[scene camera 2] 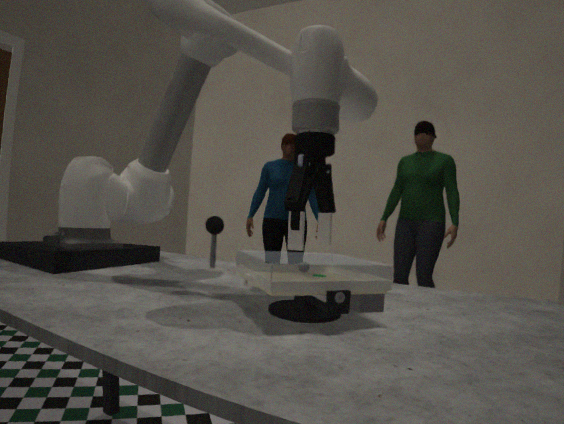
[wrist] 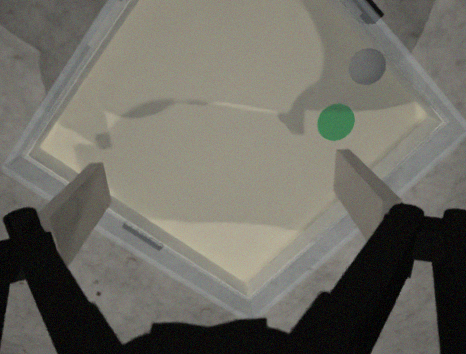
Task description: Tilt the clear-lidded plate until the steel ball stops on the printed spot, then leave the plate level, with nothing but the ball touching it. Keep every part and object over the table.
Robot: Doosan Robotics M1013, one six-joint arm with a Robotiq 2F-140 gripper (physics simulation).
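Note:
The clear-lidded plate stands on a dark round base and looks close to level in the scene view. The steel ball is inside, off the green printed spot. In the wrist view the ball lies above and right of the spot, with a gap between them, near the plate's upper right wall. My gripper is open and empty, pointing down over the plate. Whether the fingertips touch the lid cannot be told.
A black block with a round knob sits at the plate's near side. A thin post with a black ball top stands behind on the table. The arm's black base plate is at the left. Two people stand behind the table.

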